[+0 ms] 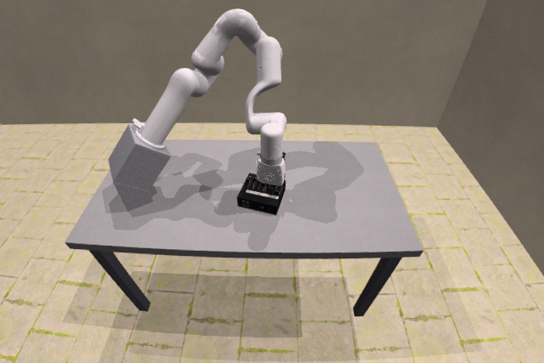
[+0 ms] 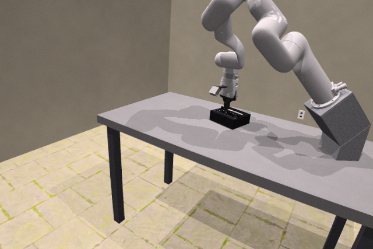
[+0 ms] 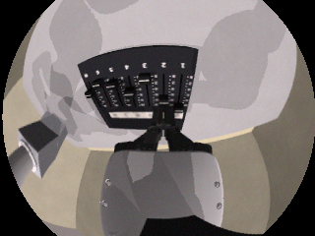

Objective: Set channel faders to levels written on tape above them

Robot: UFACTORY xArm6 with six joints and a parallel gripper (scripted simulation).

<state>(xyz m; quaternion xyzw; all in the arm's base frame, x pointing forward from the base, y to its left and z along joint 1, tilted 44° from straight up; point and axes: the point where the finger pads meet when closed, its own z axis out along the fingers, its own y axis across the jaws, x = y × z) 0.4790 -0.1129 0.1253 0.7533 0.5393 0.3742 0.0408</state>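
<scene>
Now: hand 20 mm to the right of the fader cap and 10 mm above it. Round my hand: fader 40 mm behind, 40 mm to the left, 10 mm below.
</scene>
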